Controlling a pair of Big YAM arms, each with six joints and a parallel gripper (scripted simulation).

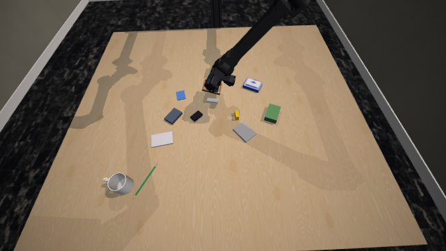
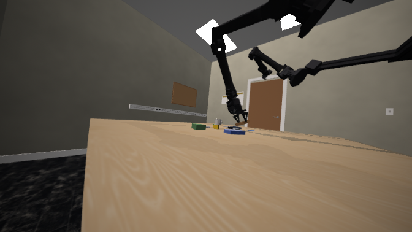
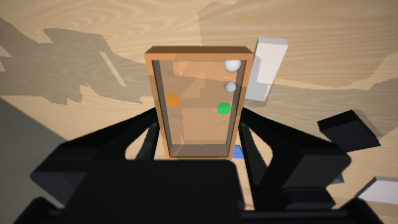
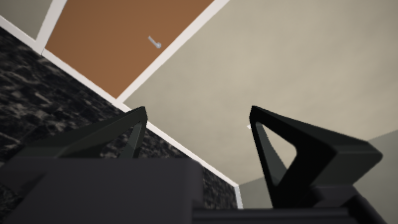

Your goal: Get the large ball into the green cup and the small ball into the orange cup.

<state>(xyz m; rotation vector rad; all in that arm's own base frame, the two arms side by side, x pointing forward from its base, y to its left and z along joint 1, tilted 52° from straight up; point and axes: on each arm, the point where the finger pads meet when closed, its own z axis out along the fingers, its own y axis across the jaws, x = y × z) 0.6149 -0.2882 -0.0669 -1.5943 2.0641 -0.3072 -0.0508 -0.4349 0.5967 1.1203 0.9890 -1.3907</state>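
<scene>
The white block lies 5 cm ahead of my left hand, 1 cm to the right of it and 7 cm below it. From my left hand the other things lie so: covered wooden puzzle (1 cm behind, 1 cm below); black block (15 cm ahead, 11 cm to the right, 7 cm below); yellow block (18 cm ahead, 12 cm to the left, 6 cm below).
</scene>
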